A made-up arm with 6 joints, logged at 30 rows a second.
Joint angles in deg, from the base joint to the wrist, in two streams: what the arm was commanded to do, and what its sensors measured. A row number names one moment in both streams.
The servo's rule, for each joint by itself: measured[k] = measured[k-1] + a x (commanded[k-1-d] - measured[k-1]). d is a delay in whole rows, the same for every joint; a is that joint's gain. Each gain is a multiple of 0.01, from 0.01 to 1. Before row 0 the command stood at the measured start. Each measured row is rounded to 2 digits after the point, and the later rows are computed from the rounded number. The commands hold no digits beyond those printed.
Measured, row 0:
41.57 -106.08 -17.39 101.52 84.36 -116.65
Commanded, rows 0 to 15:
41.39 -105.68 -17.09 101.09 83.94 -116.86
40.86 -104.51 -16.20 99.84 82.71 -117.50
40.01 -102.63 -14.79 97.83 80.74 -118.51
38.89 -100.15 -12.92 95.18 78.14 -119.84
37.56 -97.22 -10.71 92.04 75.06 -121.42
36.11 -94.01 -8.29 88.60 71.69 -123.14
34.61 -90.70 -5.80 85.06 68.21 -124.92
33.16 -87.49 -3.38 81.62 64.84 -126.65
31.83 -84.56 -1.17 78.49 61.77 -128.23
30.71 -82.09 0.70 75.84 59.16 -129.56
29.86 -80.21 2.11 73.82 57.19 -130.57
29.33 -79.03 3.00 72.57 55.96 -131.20
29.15 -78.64 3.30 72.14 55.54 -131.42
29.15 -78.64 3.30 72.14 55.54 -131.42
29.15 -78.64 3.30 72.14 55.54 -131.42
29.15 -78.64 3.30 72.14 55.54 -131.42
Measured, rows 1 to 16:
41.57 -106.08 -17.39 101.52 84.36 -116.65
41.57 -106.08 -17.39 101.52 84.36 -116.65
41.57 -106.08 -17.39 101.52 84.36 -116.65
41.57 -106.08 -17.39 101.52 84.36 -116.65
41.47 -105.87 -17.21 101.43 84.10 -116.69
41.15 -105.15 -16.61 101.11 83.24 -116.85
40.55 -103.81 -15.54 100.45 81.69 -117.18
39.67 -101.87 -13.99 99.40 79.49 -117.71
38.55 -99.41 -12.05 97.93 76.74 -118.45
37.26 -96.55 -9.83 96.06 73.61 -119.39
35.86 -93.45 -7.45 93.86 70.26 -120.50
34.43 -90.29 -5.05 91.41 66.90 -121.73
33.05 -87.25 -2.76 88.83 63.72 -123.03
31.81 -84.52 -0.72 86.23 60.89 -124.34
30.78 -82.24 0.95 83.75 58.60 -125.59
30.01 -80.54 2.16 81.51 56.96 -126.71
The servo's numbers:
d 4
a 0.53 0.53 0.59 0.20 0.62 0.20

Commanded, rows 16 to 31:
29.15 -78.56 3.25 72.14 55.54 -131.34
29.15 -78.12 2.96 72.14 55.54 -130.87
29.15 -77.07 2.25 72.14 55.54 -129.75
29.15 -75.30 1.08 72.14 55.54 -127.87
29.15 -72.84 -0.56 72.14 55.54 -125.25
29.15 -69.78 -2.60 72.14 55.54 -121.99
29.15 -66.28 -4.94 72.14 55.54 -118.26
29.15 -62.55 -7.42 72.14 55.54 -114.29
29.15 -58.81 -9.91 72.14 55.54 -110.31
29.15 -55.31 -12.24 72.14 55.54 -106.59
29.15 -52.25 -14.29 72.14 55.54 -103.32
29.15 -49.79 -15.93 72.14 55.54 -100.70
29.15 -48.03 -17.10 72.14 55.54 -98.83
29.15 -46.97 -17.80 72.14 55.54 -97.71
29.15 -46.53 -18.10 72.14 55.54 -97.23
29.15 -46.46 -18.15 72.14 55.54 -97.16
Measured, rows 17 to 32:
29.55 -79.53 2.83 79.64 56.08 -127.65
29.34 -79.06 3.11 78.14 55.75 -128.40
29.24 -78.84 3.22 76.94 55.62 -129.00
29.19 -78.73 3.27 75.98 55.57 -129.48
29.17 -78.64 3.26 75.21 55.55 -129.85
29.16 -78.36 3.08 74.60 55.54 -130.05
29.15 -77.68 2.59 74.11 55.54 -129.99
29.15 -76.42 1.70 73.72 55.54 -129.57
29.15 -74.52 0.37 73.40 55.54 -128.71
29.15 -72.01 -1.38 73.15 55.54 -127.37
29.15 -68.97 -3.48 72.95 55.54 -125.55
29.15 -65.57 -5.80 72.79 55.54 -123.30
29.15 -61.99 -8.22 72.66 55.54 -120.70
29.15 -58.45 -10.59 72.56 55.54 -117.88
29.15 -55.16 -12.77 72.48 55.54 -114.97
29.15 -52.31 -14.63 72.41 55.54 -112.12

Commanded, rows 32 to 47:
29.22 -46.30 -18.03 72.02 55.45 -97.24
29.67 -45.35 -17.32 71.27 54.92 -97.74
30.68 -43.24 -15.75 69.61 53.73 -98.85
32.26 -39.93 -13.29 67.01 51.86 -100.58
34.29 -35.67 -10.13 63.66 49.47 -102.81
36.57 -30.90 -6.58 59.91 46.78 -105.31
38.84 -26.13 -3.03 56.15 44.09 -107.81
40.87 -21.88 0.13 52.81 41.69 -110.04
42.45 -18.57 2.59 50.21 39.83 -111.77
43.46 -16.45 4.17 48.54 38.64 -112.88
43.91 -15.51 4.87 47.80 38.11 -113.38
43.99 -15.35 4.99 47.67 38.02 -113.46
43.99 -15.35 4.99 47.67 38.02 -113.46
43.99 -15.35 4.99 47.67 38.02 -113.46
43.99 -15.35 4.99 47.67 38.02 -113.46
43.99 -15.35 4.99 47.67 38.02 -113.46
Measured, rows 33 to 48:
29.15 -50.04 -16.09 72.36 55.54 -109.46
29.15 -48.41 -17.10 72.32 55.54 -107.11
29.15 -47.41 -17.69 72.28 55.54 -105.13
29.15 -46.91 -17.96 72.25 55.54 -103.54
29.19 -46.59 -18.00 72.20 55.48 -102.28
29.44 -45.93 -17.60 72.01 55.13 -101.37
30.10 -44.50 -16.51 71.53 54.26 -100.87
31.24 -42.08 -14.61 70.63 52.77 -100.81
32.86 -38.68 -11.97 69.24 50.72 -101.21
34.83 -34.56 -8.79 67.37 48.28 -102.03
36.96 -30.09 -5.39 65.13 45.68 -103.19
39.03 -25.74 -2.13 62.67 43.21 -104.56
40.84 -21.94 0.65 60.18 41.11 -106.00
42.23 -19.03 2.73 57.85 39.58 -107.38
43.12 -17.16 3.99 55.84 38.67 -108.58
43.58 -16.20 4.58 54.21 38.27 -109.56

